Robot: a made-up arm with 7 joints.
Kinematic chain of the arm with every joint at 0, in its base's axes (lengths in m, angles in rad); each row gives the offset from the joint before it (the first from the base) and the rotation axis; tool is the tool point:
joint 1: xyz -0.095 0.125 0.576 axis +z
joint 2: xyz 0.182 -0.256 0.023 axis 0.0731 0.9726 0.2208
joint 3: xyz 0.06 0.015 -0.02 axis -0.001 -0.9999 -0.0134
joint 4: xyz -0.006 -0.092 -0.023 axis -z
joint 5: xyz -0.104 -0.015 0 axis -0.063 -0.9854 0.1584
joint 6: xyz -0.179 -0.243 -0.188 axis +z
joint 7: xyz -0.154 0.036 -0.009 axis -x
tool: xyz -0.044 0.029 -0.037
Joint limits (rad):
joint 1: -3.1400..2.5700
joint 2: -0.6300..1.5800
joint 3: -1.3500..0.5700
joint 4: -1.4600..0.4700
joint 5: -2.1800..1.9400
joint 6: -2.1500..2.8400
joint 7: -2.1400..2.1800
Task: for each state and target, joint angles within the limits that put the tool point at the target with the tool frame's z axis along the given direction. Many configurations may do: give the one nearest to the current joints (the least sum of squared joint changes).
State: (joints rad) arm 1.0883 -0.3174 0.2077 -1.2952 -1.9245 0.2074 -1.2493
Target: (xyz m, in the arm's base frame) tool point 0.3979 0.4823 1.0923 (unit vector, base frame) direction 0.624 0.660 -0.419
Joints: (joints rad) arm 1.5822 -0.1969 0.1665 -1.4600 -2.1800 1.0150 -1.4940
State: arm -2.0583 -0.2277 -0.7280 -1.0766 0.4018 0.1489 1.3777
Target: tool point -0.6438 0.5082 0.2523 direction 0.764 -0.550 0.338
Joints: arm -2.3358 -0.5062 -0.4023 -0.7862 0.3671 -0.7128 1.3945
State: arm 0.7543 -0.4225 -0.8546 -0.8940 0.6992 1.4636 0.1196
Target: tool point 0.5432 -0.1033 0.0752 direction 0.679 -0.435 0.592
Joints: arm 0.7786 -0.1896 -0.9599 -1.2221 0.6461 1.5326 0.3380
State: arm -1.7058 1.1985 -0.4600 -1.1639 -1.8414 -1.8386 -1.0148
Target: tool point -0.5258 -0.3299 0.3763 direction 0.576 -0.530 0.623
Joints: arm -1.0194 1.3118 -0.1925 -1.4578 -1.2057 -2.1500 -1.1736
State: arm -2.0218 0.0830 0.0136 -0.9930 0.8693 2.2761 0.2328
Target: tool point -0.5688 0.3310 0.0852 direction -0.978 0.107 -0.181
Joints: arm -2.2784 0.6842 -0.5181 -1.1700 0.3901 2.3487 0.9117
